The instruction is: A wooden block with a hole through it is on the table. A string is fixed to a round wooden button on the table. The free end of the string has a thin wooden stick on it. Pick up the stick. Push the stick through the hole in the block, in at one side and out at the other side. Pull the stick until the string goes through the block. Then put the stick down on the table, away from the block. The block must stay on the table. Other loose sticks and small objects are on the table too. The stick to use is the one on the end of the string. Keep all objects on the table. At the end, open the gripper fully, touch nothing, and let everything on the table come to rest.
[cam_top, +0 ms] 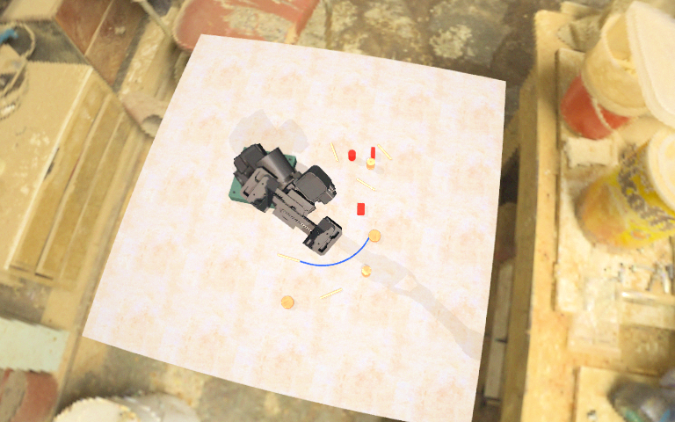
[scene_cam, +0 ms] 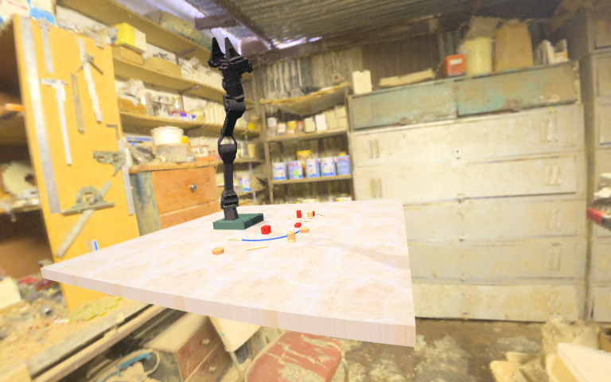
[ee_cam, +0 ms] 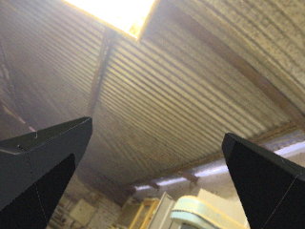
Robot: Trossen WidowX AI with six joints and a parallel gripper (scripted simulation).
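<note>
Right now the red block is 40 mm behind my gripper tip, 210 mm to the left of it and 730 mm below it. Also, from my gripper tip: flat disc 90 mm behind, 40 mm to the right, 730 mm below; then round wooden button 120 mm ahead, 250 mm to the left, 730 mm below; then thin wooden stick 120 mm behind, 100 mm to the left, 740 mm below.
</note>
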